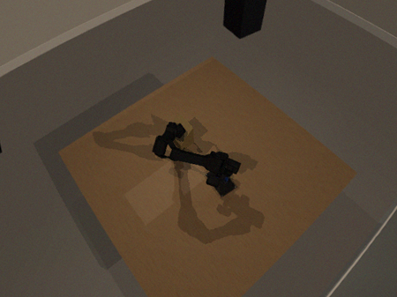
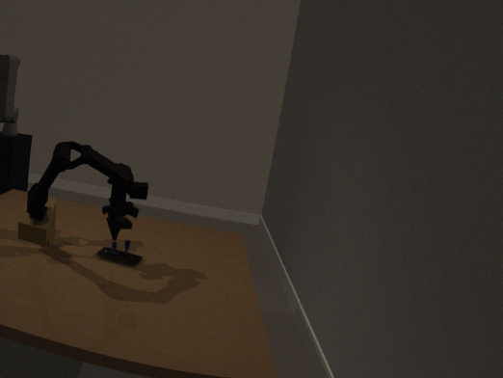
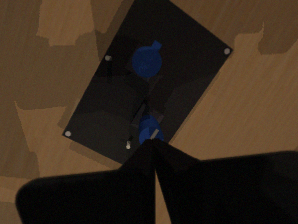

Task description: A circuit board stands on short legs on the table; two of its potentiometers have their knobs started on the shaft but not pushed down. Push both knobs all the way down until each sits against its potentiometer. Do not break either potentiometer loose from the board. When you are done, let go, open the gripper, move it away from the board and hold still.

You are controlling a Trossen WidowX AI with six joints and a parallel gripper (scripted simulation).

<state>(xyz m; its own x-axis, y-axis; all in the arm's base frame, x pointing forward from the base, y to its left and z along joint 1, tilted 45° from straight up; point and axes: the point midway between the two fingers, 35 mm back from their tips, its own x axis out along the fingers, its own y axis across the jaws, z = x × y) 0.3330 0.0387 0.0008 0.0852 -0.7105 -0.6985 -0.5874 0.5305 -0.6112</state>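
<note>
Right now my gripper tip is 50 mm short of the blue knob, 30 mm to the right of it and 20 mm above it.
</note>
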